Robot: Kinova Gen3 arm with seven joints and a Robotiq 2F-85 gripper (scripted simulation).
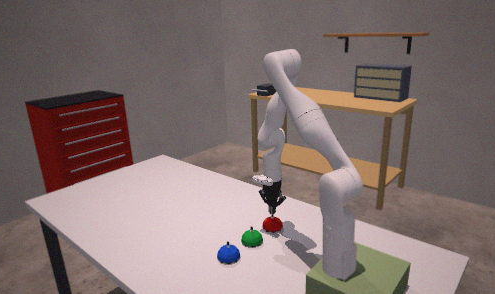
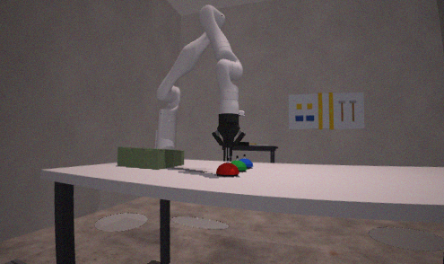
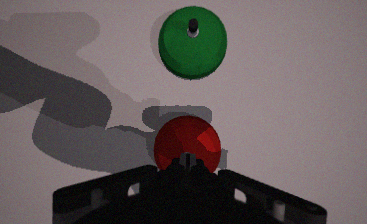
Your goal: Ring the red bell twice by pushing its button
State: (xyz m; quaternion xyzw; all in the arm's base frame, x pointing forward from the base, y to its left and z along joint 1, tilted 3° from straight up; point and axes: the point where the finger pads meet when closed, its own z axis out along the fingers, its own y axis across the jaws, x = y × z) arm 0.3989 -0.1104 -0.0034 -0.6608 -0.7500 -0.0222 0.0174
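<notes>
Right now the red bell is 4 cm below my hand. The rest, counted from my hand: green bell: 2 cm behind, 13 cm to the left, 4 cm below; then blue bell: 3 cm behind, 26 cm to the left, 4 cm below.
</notes>
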